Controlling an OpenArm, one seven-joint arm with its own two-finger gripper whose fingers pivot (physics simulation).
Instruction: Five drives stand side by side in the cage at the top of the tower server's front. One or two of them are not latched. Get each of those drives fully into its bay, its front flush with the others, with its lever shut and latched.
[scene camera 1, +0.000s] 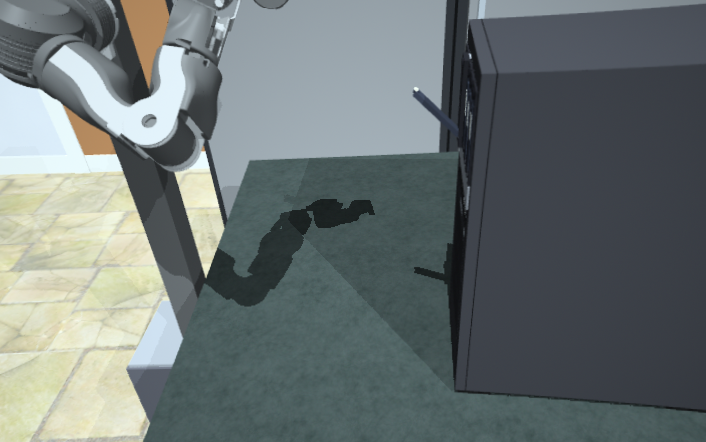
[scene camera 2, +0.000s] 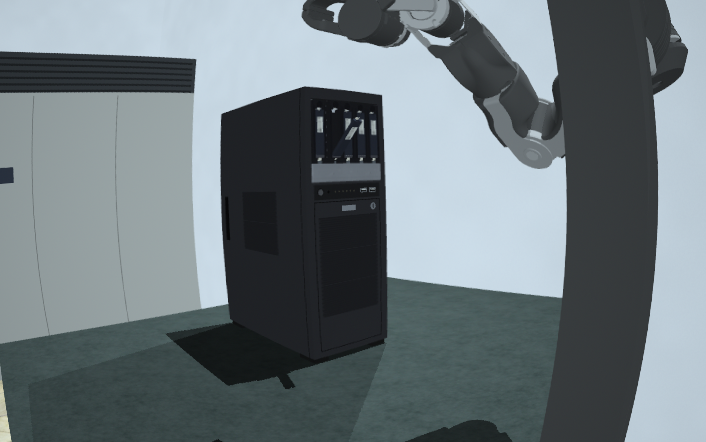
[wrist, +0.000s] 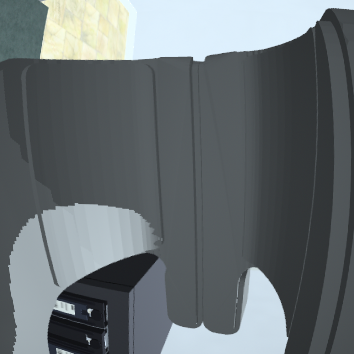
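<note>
The tower server (scene camera 1: 588, 234) (scene camera 2: 265, 291) (wrist: 149, 305) stands upright on the table. Its cage holds five drives side by side. The second drive from the left (scene camera 2: 335, 124) has its lever (scene camera 1: 435, 111) (scene camera 2: 347, 136) swung out, slanting up and away from the front. Whether this drive's body is flush cannot be told. The other four levers look shut in scene camera 2. In the wrist view, part of the cage shows below the fingers, with the leftmost drive (wrist: 82, 310). My gripper (scene camera 2: 308, 15) (wrist: 216, 198) is shut and empty, above and in front of the tower, apart from the lever.
The green table (scene camera 1: 312, 364) (scene camera 2: 458, 333) carries shadows of the arm and tower. A dark upright post (scene camera 1: 166, 249) (scene camera 2: 604, 234) stands at the arm's side. A grey cabinet (scene camera 2: 78, 208) is behind the tower. A pale box (scene camera 1: 158, 343) stands beside the table's edge.
</note>
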